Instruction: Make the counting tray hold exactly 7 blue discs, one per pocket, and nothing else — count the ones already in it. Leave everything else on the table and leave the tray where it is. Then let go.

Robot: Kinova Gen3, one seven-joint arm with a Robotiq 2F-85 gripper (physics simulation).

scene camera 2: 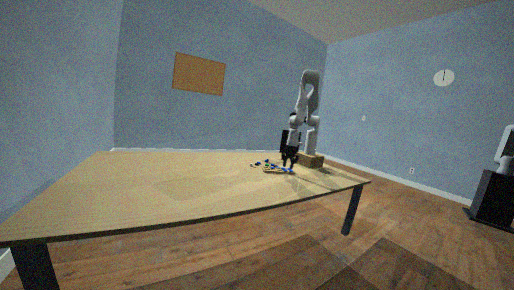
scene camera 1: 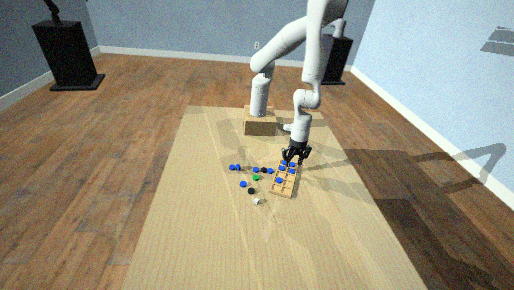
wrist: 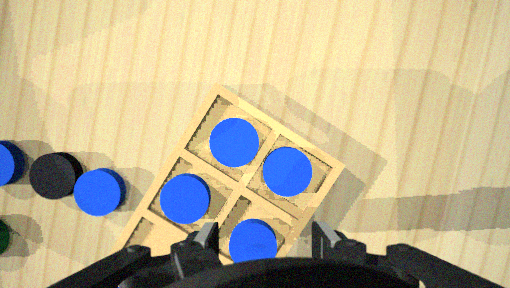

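Note:
The counting tray [scene camera 1: 281, 195] [wrist: 337, 166] lies on the table with five blue discs in separate pockets. Two discs [wrist: 234, 142] [wrist: 287, 171] sit in the end row. A left disc [scene camera 1: 281, 168] [wrist: 185, 198] and a right disc [scene camera 1: 292, 171] [wrist: 252, 241] sit in the second row. Another disc [scene camera 1: 279, 180] is farther along the left column. My gripper [scene camera 1: 295, 161] [scene camera 2: 288, 167] [wrist: 265, 240] is partly open and holds nothing. Its fingers stand apart over the right second-row disc, whose lower edge is hidden in the wrist view. Several loose blue discs [scene camera 1: 243, 184] [wrist: 99, 192] lie left of the tray.
A black disc [scene camera 1: 264, 170] [wrist: 53, 175] lies between two loose blue discs. A green disc [scene camera 1: 256, 177] [wrist: 2, 237], a second black disc [scene camera 1: 251, 191] and a small white object [scene camera 1: 257, 201] are left of the tray. The wooden base block [scene camera 1: 259, 127] stands behind.

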